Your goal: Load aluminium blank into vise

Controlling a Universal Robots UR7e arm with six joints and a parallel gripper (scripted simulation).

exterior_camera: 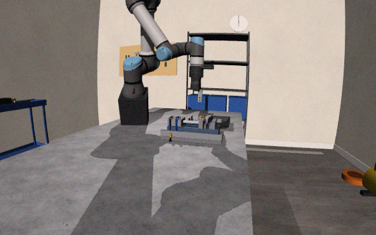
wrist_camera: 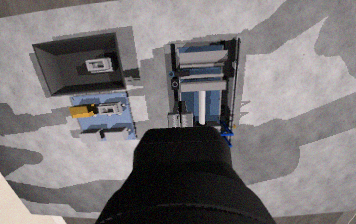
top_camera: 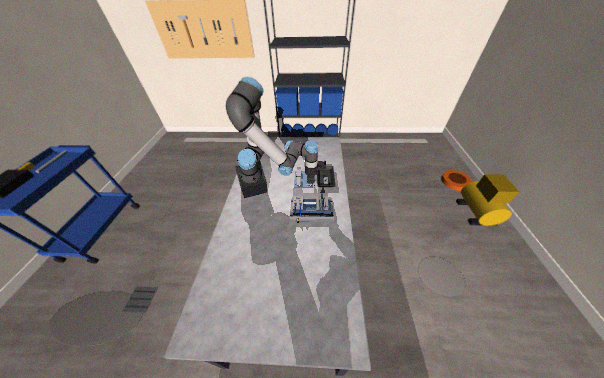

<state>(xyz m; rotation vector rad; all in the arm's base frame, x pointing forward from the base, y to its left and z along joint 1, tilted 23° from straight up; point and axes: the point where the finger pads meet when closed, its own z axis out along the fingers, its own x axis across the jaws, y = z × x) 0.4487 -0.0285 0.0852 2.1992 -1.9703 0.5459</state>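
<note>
My gripper is now 310 mm to the right of the brass blank, 170 mm above it and 60 mm past it. From my hand the other things lie so: vise 160 mm below, 50 mm to the right, 10 mm behind.
</note>
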